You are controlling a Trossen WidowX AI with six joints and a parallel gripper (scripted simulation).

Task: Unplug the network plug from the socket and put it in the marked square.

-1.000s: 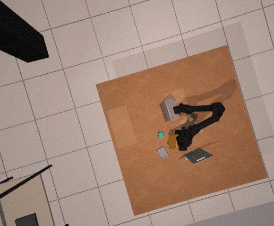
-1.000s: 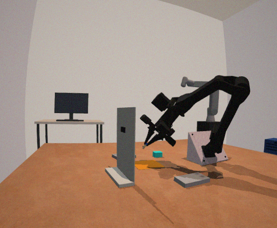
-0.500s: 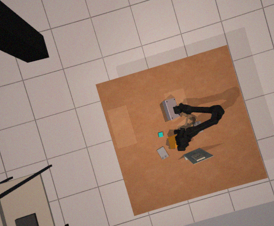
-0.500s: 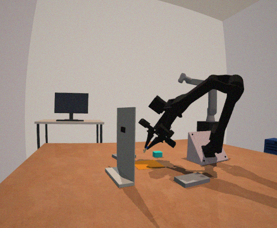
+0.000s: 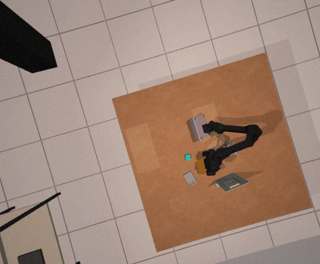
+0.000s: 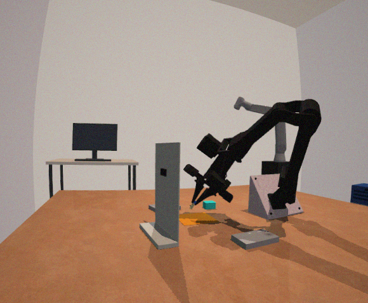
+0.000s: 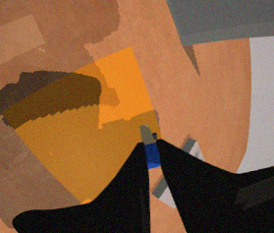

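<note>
My gripper tip is 50 mm above the orange marked square and 10 mm past it. From my gripper tip the other things lie so: cyan cube: 120 mm to the right, 110 mm behind, 40 mm below; upright grey panel: 130 mm ahead, 120 mm to the left, 60 mm above; network plug: right at my gripper tip.
</note>
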